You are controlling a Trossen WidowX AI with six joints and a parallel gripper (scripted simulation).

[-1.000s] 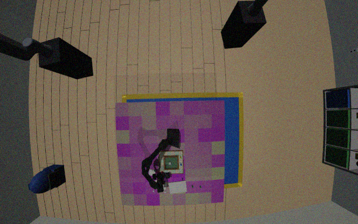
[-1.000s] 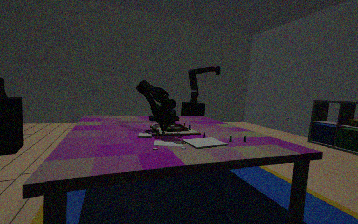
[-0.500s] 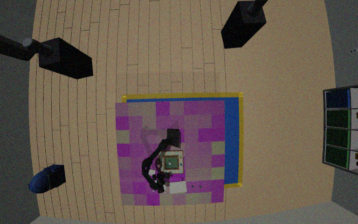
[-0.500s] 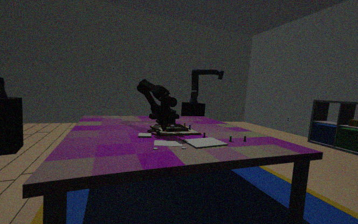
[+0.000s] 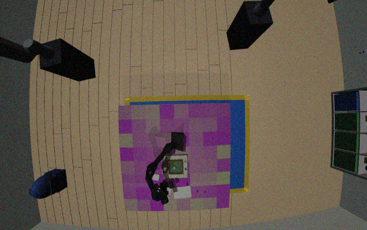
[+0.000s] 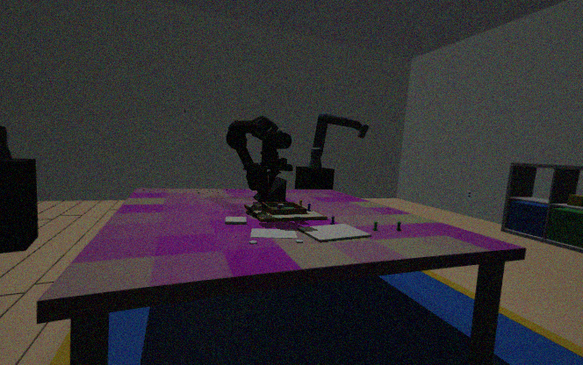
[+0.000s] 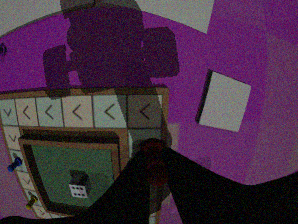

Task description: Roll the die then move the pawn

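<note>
The blue pawn lies 24 cm to the left of my gripper tip, 9 cm below it and 6 cm behind it. The rest, counted from my gripper tip: die: 11 cm to the left, 10 cm below, 10 cm behind; green tray: 13 cm to the left, 11 cm below, 10 cm behind; red pawn: 1 cm above.
</note>
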